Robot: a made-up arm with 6 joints. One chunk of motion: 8 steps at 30 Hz.
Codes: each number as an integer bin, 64 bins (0 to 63) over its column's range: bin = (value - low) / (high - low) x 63, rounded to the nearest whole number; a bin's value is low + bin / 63 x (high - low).
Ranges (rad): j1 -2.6..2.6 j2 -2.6..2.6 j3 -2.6..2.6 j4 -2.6..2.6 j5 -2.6..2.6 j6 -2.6..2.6
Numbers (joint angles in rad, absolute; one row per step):
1: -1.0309 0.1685 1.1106 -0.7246 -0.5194 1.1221
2: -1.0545 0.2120 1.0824 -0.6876 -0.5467 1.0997
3: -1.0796 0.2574 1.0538 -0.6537 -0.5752 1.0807
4: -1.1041 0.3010 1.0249 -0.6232 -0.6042 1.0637
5: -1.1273 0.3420 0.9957 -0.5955 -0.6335 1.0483
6: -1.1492 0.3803 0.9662 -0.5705 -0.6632 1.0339
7: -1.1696 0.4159 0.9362 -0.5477 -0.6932 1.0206
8: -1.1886 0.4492 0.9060 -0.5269 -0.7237 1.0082
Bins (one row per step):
1: 19 34 45 23 25 45
2: 19 34 45 23 25 45
3: 18 35 44 24 25 45
4: 18 35 44 24 24 44
5: 18 36 44 24 24 44
6: 18 36 43 25 23 44
7: 17 37 43 25 23 44
8: 17 37 42 25 23 44

